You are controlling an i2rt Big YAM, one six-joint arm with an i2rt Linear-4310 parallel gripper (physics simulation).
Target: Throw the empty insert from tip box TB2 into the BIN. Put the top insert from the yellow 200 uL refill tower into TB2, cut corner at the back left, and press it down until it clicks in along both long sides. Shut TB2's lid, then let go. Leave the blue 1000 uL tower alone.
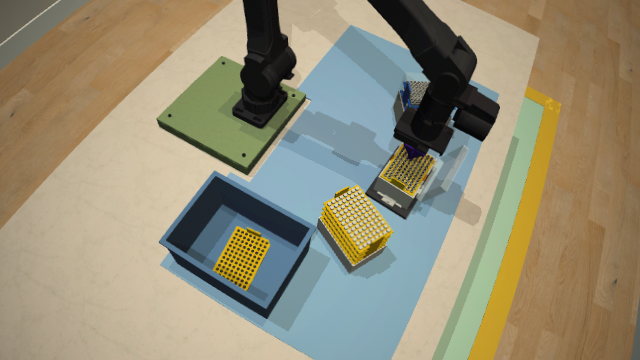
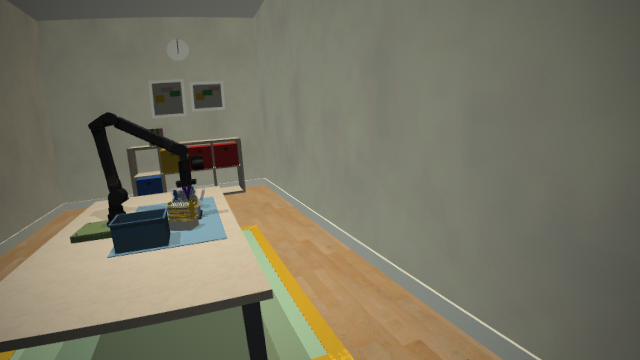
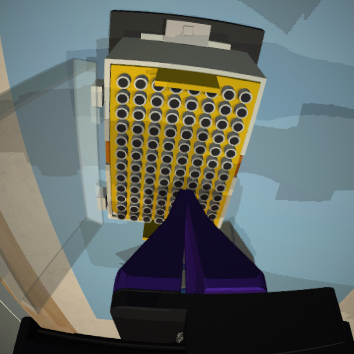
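Observation:
Tip box TB2 point(image 1: 389, 190) point(image 3: 180, 52) stands with its clear lid point(image 1: 456, 165) point(image 3: 86, 145) open to one side. A yellow insert with tips point(image 1: 402, 172) point(image 3: 162, 132) lies in its top; I cannot tell whether its long sides are clicked in. My gripper point(image 1: 413, 157) point(image 3: 184, 197) is shut and empty, its purple tips pointing down at the insert's rear part, touching or just above it. An empty yellow insert point(image 1: 242, 257) lies in the blue BIN point(image 1: 273, 215) point(image 2: 142, 232). The yellow refill tower point(image 1: 357, 220) point(image 2: 183, 212) stands between BIN and TB2.
The blue tower point(image 1: 417, 92) stands behind TB2, partly hidden by the arm. The arm's base is on a green board point(image 1: 200, 110) point(image 2: 90, 232) at the left. A blue mat point(image 1: 420, 265) point(image 2: 212, 225) lies under the boxes.

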